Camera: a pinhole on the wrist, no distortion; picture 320 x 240 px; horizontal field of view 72.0 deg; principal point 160.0 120.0 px. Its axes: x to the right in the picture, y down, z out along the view. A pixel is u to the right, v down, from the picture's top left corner.
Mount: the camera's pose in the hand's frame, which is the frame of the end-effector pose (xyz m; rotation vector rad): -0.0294 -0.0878 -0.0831 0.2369 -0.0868 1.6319
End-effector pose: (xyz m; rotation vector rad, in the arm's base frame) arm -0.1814 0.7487 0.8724 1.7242 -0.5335 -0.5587
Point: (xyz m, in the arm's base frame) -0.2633 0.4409 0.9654
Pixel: outside the picture
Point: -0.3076 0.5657 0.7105
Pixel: 187 102
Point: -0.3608 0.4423 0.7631
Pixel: 231 93
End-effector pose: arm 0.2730 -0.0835 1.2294 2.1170 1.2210 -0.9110
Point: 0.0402 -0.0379 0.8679
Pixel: 95 10
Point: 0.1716 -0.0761 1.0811
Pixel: 175 26
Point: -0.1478 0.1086 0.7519
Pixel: outside the picture
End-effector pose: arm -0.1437 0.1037 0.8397 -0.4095 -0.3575 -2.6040
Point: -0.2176 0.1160 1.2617
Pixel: 255 22
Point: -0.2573 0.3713 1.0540
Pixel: 107 93
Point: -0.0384 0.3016 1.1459
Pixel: 221 157
